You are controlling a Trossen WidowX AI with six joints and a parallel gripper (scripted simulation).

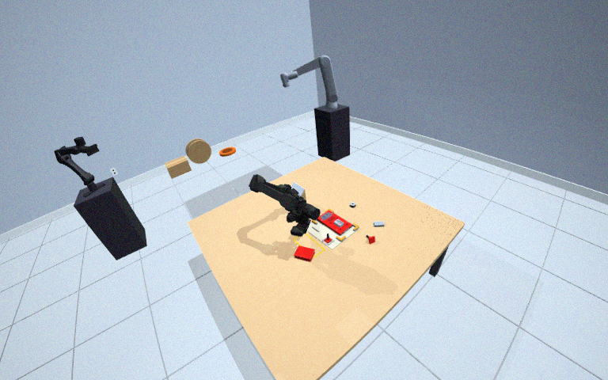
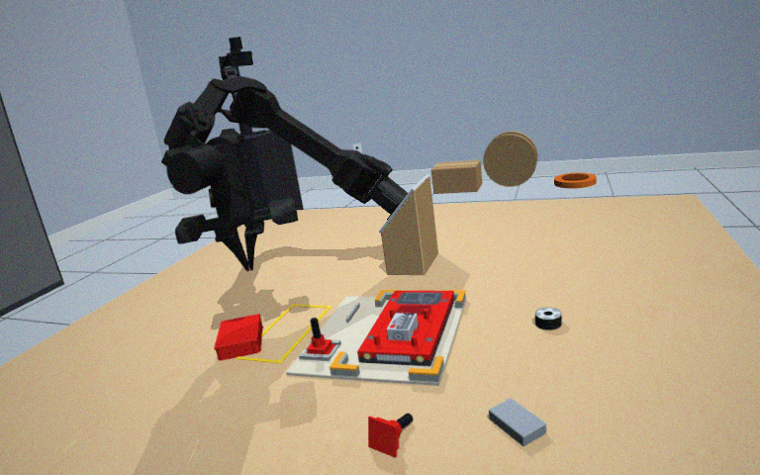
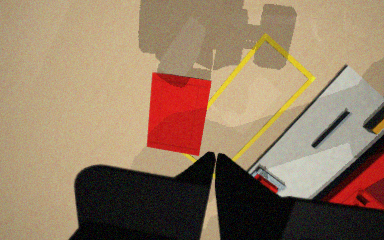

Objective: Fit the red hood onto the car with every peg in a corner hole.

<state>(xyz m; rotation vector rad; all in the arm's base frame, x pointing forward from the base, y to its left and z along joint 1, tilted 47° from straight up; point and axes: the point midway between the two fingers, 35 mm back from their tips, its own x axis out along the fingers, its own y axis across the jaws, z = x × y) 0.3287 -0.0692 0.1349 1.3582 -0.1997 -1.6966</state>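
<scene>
Now: the red hood 30 mm ahead of my gripper tip, 40 mm to the right of it and 110 mm below it. The rest, counted from my gripper tip: grey engine block: 20 mm behind, 250 mm to the left, 100 mm below; then wheel: 110 mm behind, 450 mm to the left, 120 mm below.
</scene>
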